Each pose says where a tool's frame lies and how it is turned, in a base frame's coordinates. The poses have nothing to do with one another.
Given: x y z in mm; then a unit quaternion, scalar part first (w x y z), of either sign.
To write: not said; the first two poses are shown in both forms.
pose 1, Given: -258.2 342.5 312.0 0.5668 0.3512 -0.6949 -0.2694
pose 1, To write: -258.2 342.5 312.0 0.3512 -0.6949 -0.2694 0.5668
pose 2, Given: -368.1 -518.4 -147.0 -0.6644 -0.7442 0.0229 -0.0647
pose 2, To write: -368.1 -518.4 -147.0 0.7442 -0.0229 0.0647 0.6644
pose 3, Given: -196.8 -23.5 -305.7 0.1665 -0.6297 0.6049 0.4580
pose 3, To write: -196.8 -23.5 -305.7 -0.6297 0.6049 0.4580 0.1665
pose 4, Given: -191.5 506.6 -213.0 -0.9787 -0.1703 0.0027 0.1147
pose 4, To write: -191.5 506.6 -213.0 0.1703 -0.0027 -0.1147 0.9787
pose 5, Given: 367.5 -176.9 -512.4 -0.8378 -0.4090 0.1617 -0.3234
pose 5, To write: 367.5 -176.9 -512.4 0.4090 -0.1617 0.3234 0.8378
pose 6, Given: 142.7 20.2 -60.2 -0.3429 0.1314 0.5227 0.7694
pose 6, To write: 142.7 20.2 -60.2 -0.1314 -0.5227 -0.7694 0.3429
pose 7, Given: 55.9 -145.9 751.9 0.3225 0.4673 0.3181 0.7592
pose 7, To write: 55.9 -145.9 751.9 0.4673 0.3181 0.7592 0.3225
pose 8, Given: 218.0 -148.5 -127.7 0.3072 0.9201 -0.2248 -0.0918
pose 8, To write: 218.0 -148.5 -127.7 0.9201 -0.2248 -0.0918 0.3072
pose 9, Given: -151.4 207.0 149.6 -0.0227 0.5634 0.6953 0.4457
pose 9, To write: -151.4 207.0 149.6 -0.5634 -0.6953 -0.4457 0.0227
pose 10, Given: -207.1 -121.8 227.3 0.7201 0.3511 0.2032 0.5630
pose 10, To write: -207.1 -121.8 227.3 0.3511 0.2032 0.5630 0.7201
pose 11, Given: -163.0 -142.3 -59.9 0.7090 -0.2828 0.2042 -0.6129
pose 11, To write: -163.0 -142.3 -59.9 -0.2828 0.2042 -0.6129 0.7090
